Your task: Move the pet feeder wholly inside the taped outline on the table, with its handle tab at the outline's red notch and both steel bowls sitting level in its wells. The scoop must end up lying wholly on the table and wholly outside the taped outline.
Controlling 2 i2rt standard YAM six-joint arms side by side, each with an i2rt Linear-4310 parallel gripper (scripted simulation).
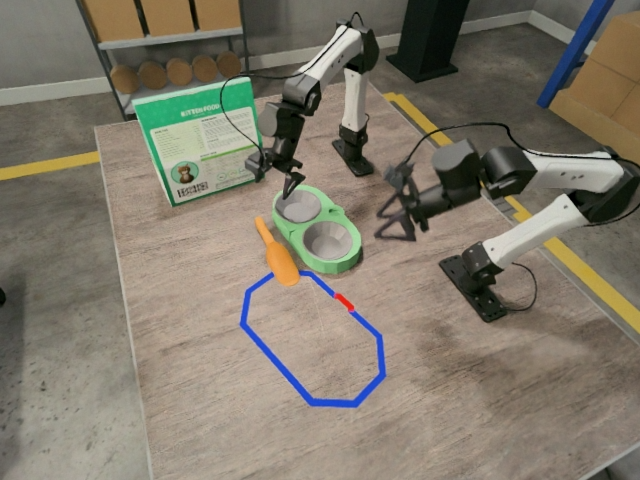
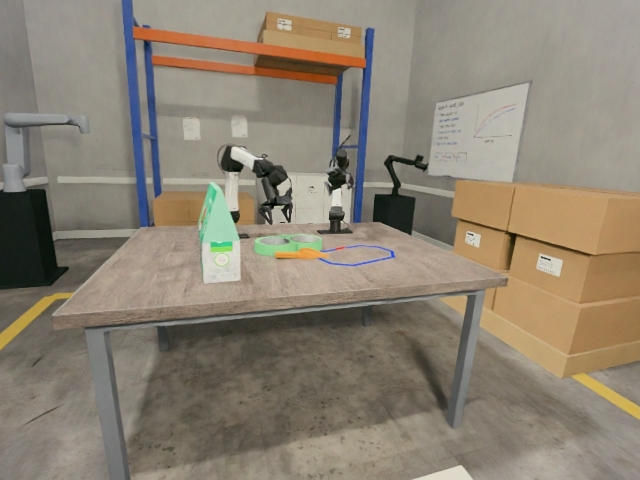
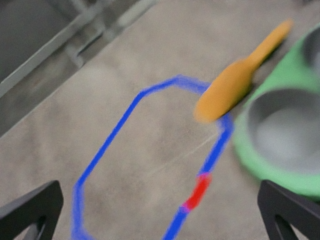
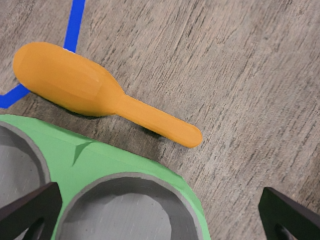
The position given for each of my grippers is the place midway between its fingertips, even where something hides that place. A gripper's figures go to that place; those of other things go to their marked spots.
Scene:
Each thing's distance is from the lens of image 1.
my left gripper (image 1: pixel 375 223): 81 cm
my right gripper (image 1: pixel 270 191): 103 cm
orange scoop (image 1: pixel 281 263): 102 cm
steel bowl (image 1: pixel 301 206): 117 cm
The marked spots on the orange scoop and the steel bowl are 23 cm apart.

